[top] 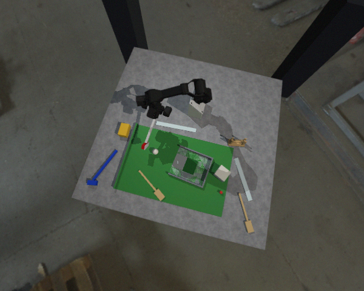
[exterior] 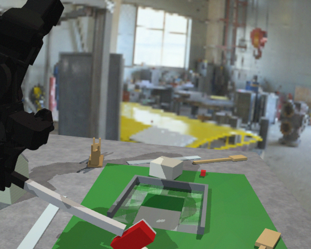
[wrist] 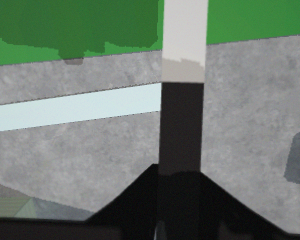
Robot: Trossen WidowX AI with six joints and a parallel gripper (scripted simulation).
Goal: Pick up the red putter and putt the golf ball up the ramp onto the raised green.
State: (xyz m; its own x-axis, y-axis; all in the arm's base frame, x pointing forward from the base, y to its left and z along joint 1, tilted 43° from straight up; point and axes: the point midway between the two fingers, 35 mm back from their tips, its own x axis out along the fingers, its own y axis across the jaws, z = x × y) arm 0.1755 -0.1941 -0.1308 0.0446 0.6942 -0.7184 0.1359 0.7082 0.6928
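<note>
Now: gripper tip 120 mm short of the red putter and 10 mm to the left of it. From my gripper tip the other things lie so: white golf ball 230 mm ahead, 30 mm to the left, 120 mm below; then green mat 300 mm ahead, 200 mm to the left, 140 mm below; then yellow block 130 mm ahead, 230 mm to the right, 120 mm below.
</note>
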